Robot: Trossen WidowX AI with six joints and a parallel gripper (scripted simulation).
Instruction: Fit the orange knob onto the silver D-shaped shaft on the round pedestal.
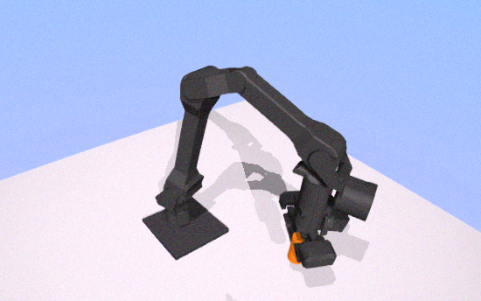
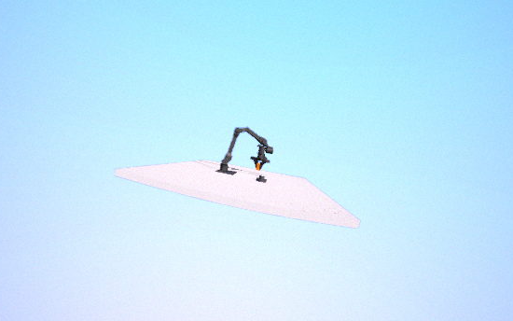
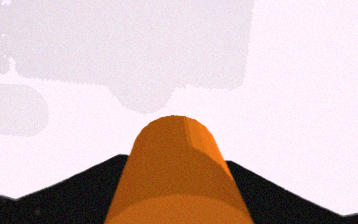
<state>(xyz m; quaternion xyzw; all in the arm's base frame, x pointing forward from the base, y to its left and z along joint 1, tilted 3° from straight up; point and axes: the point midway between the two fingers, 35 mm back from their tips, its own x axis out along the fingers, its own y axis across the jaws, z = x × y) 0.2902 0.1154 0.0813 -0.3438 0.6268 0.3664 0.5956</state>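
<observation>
Right now the dark pedestal is 200 mm to the right of my gripper tip, 60 mm ahead of it and 40 mm below it. From my gripper tip the other things lie so: orange knob 30 mm above.
</observation>
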